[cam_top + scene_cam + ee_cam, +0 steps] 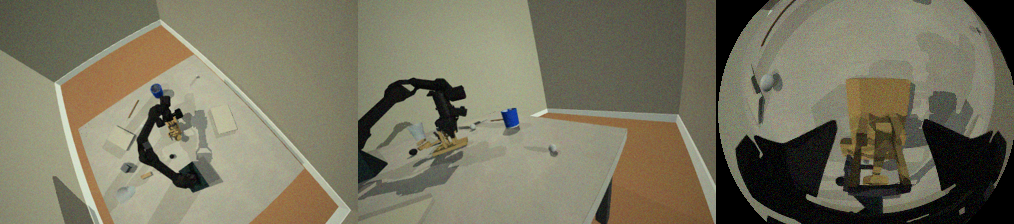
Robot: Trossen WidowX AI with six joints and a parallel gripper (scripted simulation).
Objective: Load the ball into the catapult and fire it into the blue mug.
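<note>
Now: gripper tip 19 cm past the black ball, 16 cm to the right of it and 4 cm above it. The rest, counted from my gripper tip: blue mug 28 cm ahead, 8 cm to the right, 3 cm below; then wooden stick 32 cm ahead, 16 cm to the left, 5 cm below; then wooden catapult 6 cm behind, 4 cm to the left.
</note>
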